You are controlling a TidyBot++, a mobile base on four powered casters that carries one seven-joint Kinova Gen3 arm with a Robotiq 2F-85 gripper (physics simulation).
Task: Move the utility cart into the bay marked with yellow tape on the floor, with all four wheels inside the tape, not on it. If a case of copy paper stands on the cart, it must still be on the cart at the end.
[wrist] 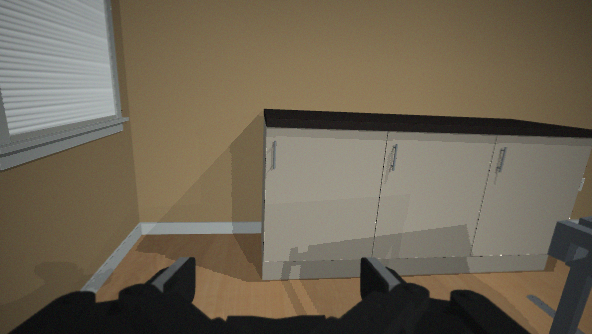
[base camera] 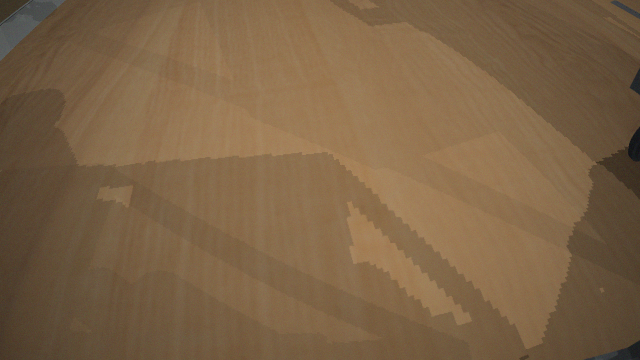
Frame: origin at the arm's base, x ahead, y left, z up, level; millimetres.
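Seen in the pictures: gripper, fingertip midpoint: (wrist: pixel 278 275).
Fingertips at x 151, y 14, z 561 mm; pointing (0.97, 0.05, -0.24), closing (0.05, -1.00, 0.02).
Pixels of each thing's top centre, then the offset from my fingertips to it. "*": a spot on its surface instead. Level surfaces: height alone.
- cart, surface spot: (base camera: pixel 635 146) * dz -916, dx +303, dy -536 mm
- window, surface spot: (wrist: pixel 55 70) * dz +115, dx +1097, dy +978 mm
- wooden floor, its level: dz -958 mm
My gripper (wrist: pixel 278 275) is open, with its two dark fingers wide apart and nothing between them. A blue-grey corner and post, which look like part of the utility cart (wrist: pixel 576 270), show at the right edge of the wrist view, to the right of my gripper and apart from it. In the base camera view a dark wheel of the cart (base camera: pixel 635 146) shows at the right edge, cut off by the frame. The rest of the cart is out of view. The yellow tape bay and a case of copy paper do not show in either view.
A white cabinet (wrist: pixel 325 200) with a dark top stands against the back wall. A window (wrist: pixel 55 70) is on the left wall, above a white baseboard (wrist: pixel 200 228). A blue-grey strip (wrist: pixel 544 304) (base camera: pixel 626 9) lies on the floor at the right. Shadows cross the wooden floor (base camera: pixel 280 110).
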